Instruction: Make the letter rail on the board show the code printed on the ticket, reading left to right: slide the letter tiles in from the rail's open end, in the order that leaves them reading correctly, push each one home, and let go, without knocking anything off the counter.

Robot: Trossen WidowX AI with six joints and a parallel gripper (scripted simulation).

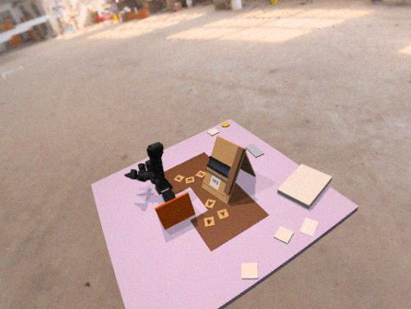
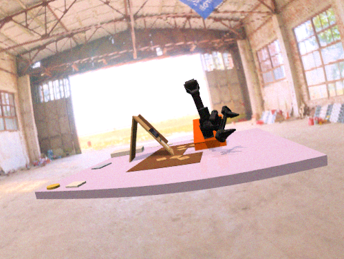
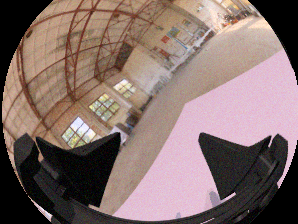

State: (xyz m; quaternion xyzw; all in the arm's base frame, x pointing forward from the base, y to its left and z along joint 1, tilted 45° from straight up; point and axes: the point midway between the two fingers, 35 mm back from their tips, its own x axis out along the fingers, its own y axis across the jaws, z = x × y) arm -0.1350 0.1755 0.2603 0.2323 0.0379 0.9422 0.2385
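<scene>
My gripper tip is 460 mm short of the white ticket, 360 mm to the left of it and 80 mm above it. Also, from my gripper tip: cream slab: 880 mm ahead, 700 mm to the right, 140 mm below; then brown mat: 360 mm ahead, 340 mm to the right, 150 mm below; then grey plate: 890 mm ahead, 210 mm to the right, 150 mm below.
</scene>
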